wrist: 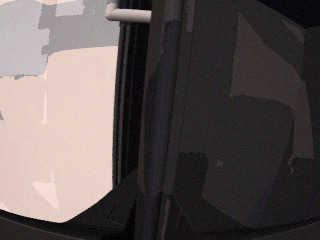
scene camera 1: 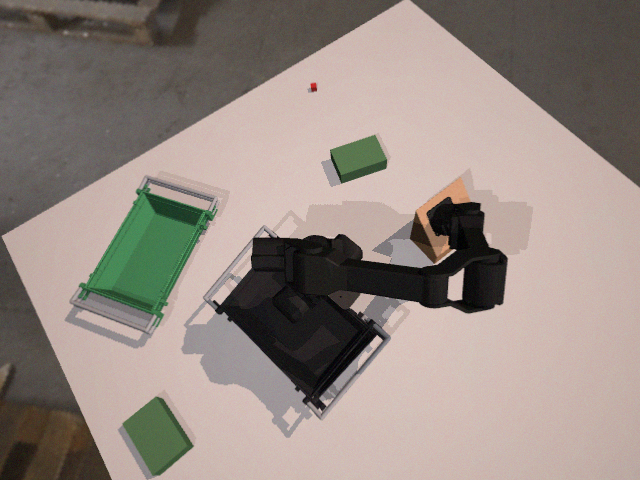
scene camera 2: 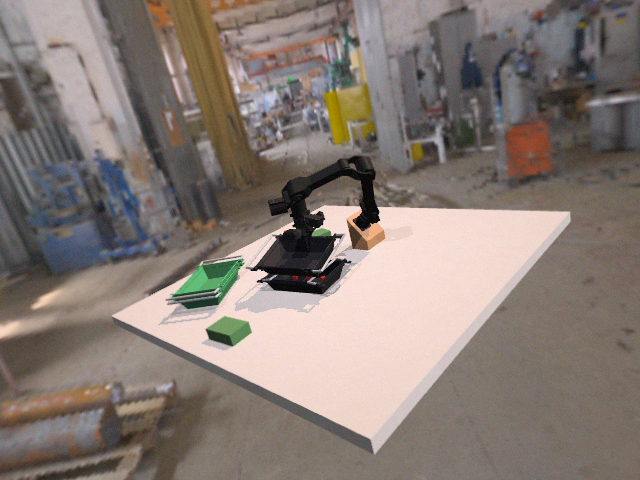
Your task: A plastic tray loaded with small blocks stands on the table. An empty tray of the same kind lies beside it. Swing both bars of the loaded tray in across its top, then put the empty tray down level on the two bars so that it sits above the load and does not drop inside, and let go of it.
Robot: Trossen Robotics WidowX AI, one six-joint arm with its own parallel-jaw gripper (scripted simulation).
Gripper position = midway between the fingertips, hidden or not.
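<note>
I can see my gripper [scene camera 1: 320, 292], and I find it again in the wrist view [wrist: 151, 177] and in scene camera 2 [scene camera 2: 308, 249]. There is a black tray too [scene camera 1: 308, 353]. The wrist view shows the tray [wrist: 224, 96], and so does scene camera 2, where the tray [scene camera 2: 285, 257] appears along with my gripper.
</note>
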